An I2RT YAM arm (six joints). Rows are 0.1 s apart.
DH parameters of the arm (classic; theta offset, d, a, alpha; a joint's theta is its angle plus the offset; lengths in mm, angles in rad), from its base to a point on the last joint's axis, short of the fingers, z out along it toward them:
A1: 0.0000 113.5 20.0 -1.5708
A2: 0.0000 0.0 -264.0 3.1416
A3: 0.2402 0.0 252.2 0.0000
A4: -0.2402 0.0 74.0 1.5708
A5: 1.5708 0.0 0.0 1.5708
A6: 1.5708 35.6 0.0 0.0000
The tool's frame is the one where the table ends.
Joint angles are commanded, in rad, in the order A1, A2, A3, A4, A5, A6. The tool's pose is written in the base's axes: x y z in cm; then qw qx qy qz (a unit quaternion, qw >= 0). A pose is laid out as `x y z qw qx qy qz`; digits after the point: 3 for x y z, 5 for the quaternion.
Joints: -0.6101, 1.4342, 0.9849, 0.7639, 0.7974, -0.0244
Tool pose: 25.159 -20.696 35.328 0.63731 0.45708 0.42778 -0.44936
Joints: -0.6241, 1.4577, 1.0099, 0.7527, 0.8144, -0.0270
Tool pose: 25.338 -21.437 35.338 0.62655 0.46496 0.42520 -0.45875
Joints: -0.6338, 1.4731, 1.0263, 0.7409, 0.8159, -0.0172
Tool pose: 25.479 -21.944 35.303 0.62287 0.46956 0.42450 -0.45972
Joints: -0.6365, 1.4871, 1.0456, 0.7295, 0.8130, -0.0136
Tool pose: 25.761 -22.256 35.412 0.62187 0.46998 0.42603 -0.45922
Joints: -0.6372, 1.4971, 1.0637, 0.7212, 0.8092, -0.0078
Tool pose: 26.003 -22.453 35.634 0.62388 0.47017 0.42544 -0.45685
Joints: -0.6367, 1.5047, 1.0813, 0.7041, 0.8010, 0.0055
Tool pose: 26.257 -22.594 35.834 0.62674 0.47036 0.42703 -0.45123
